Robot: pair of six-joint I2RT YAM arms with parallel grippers.
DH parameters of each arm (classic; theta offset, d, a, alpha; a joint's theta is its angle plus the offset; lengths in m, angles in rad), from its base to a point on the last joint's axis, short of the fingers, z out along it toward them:
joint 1: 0 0.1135 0.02 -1.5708
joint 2: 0 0 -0.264 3.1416
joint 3: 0.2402 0 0.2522 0
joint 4: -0.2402 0 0.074 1.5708
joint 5: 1.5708 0 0 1.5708
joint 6: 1.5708 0.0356 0 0
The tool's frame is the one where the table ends.
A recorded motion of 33 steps. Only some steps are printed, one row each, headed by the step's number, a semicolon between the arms.
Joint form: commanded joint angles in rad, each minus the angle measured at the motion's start. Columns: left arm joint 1, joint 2, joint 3, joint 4, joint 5, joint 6; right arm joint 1, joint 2, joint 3, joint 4, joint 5, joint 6.
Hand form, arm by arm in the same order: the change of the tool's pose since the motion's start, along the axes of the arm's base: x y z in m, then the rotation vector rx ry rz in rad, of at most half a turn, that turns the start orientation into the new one. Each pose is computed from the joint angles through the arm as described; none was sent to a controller.
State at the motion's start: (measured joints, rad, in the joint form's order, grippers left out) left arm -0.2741 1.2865 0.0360 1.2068 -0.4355 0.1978; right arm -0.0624 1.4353 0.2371 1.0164 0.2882 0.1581
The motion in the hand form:
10: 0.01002 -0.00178 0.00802 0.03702 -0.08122 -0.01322; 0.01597 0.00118 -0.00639 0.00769 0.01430 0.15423
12: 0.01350 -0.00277 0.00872 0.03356 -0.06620 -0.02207; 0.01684 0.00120 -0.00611 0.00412 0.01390 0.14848
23: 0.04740 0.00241 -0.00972 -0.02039 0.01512 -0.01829; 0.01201 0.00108 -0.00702 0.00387 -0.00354 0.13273
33: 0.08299 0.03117 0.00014 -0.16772 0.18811 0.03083; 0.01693 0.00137 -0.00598 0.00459 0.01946 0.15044
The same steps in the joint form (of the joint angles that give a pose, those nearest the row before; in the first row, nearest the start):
10: 0.0087 0.0896 0.0298 0.1541 0.0222 0.0628; -0.0145 0.0991 0.0463 0.0432 -0.1670 -0.0252
12: 0.0101 0.0833 0.0465 0.1141 0.0319 0.0549; -0.0131 0.1017 0.0497 0.0434 -0.1593 -0.0273
23: 0.0793 0.3084 0.1516 0.1394 0.0987 -0.0196; -0.0128 0.0990 0.0268 0.0803 -0.1440 -0.0222
33: 0.2281 0.2394 0.3304 -0.3065 0.2237 -0.1725; -0.0125 0.0979 0.0515 0.0324 -0.1607 -0.0280

